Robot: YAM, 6 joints.
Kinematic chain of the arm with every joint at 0, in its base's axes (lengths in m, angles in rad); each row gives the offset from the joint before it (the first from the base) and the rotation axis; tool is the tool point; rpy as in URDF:
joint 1: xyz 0 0 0.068 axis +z
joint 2: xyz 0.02 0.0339 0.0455 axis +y
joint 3: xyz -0.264 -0.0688 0 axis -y
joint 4: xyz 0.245 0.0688 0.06 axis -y
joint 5: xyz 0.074 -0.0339 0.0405 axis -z
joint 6: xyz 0.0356 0 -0.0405 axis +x
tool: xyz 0 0 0 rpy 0 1.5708 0
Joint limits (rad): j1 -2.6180..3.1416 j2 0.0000..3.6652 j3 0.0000..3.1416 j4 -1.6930..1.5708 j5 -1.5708..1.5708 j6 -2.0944..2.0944
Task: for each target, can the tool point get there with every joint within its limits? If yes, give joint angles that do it. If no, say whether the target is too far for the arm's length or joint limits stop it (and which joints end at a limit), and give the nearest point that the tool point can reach.
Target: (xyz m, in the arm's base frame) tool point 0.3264 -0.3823 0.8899
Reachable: no: too far | nearest point 0.2275 -0.2665 0.6450 | short by 0.288 m
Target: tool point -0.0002 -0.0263 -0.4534
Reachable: no: joint limits stop it (at a limit: joint 2) | nearest point -0.0006 -0.0839 -0.3407 | short by 0.127 m
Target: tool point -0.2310 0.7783 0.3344
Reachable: no: too far | nearest point -0.1772 0.5971 0.2817 | short by 0.196 m
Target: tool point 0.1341 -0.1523 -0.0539
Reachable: yes | joints -0.7014 2.4159 0.4792 0.5257 0.9900 -0.6800
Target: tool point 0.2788 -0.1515 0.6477
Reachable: yes | joints -0.4866 1.9201 2.7665 -0.2338 0.1001 -1.4119
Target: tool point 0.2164 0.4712 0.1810
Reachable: yes | joints 1.2055 2.5444 2.3043 -1.0109 1.2485 0.7141
